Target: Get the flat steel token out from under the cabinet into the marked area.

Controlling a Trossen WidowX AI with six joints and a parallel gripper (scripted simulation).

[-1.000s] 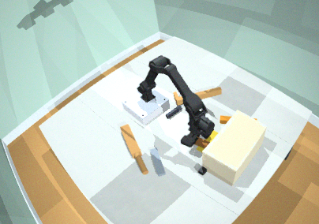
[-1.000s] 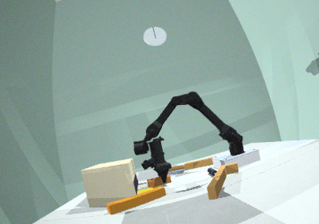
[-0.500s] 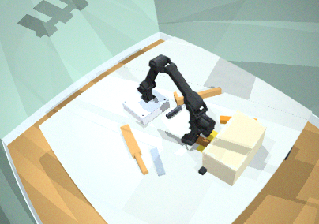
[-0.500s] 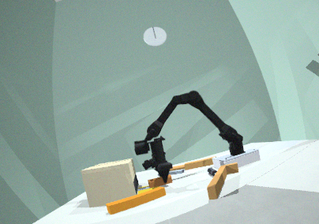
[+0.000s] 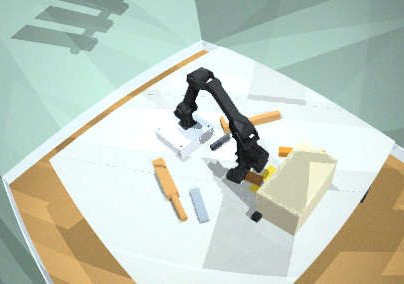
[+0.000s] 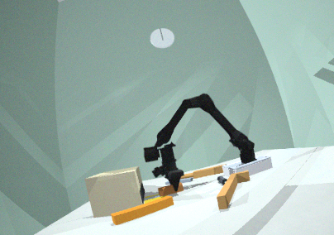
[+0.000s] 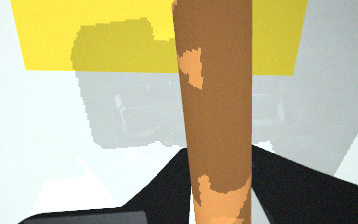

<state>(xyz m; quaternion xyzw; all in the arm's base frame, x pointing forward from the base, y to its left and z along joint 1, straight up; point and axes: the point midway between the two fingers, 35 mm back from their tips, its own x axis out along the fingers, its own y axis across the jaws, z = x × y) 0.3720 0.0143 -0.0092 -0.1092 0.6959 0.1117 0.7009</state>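
My gripper tip is now 13 cm past the orange paddle, 27 cm to the left of it and 1 cm below it. The rest, counted from my gripper tip: orange bar: 9 cm ahead, 25 cm to the left, 1 cm above; grey flat bar: 1 cm behind, 22 cm to the right.
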